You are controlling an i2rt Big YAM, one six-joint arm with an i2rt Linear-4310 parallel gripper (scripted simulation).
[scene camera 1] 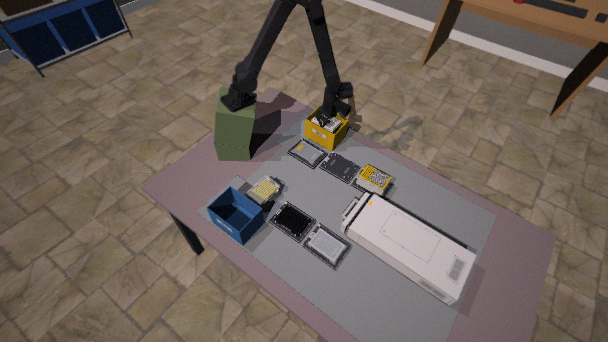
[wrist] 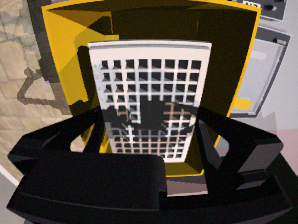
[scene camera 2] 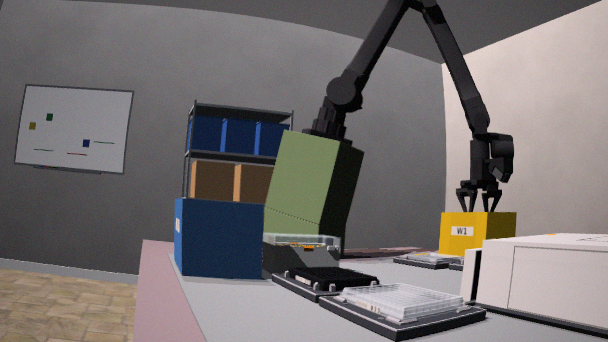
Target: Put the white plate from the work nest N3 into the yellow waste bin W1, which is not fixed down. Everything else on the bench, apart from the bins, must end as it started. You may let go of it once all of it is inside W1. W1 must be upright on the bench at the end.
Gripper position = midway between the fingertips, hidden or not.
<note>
In view: the gripper (scene camera 2: 478, 220), a white instrument (scene camera 2: 549, 277), a blue bin (scene camera 2: 214, 239), a black plate (scene camera 2: 325, 276), a clear plate (scene camera 2: 403, 302) and a yellow bin (scene camera 1: 327, 139).
The white instrument also shows in scene camera 1 (scene camera 1: 440, 266). The blue bin shows as well in scene camera 1 (scene camera 1: 244, 215). The gripper is seen too in the wrist view (wrist: 149, 110). The wrist view misses the white instrument: it is out of frame. The wrist view misses the blue bin: it is out of frame.
</note>
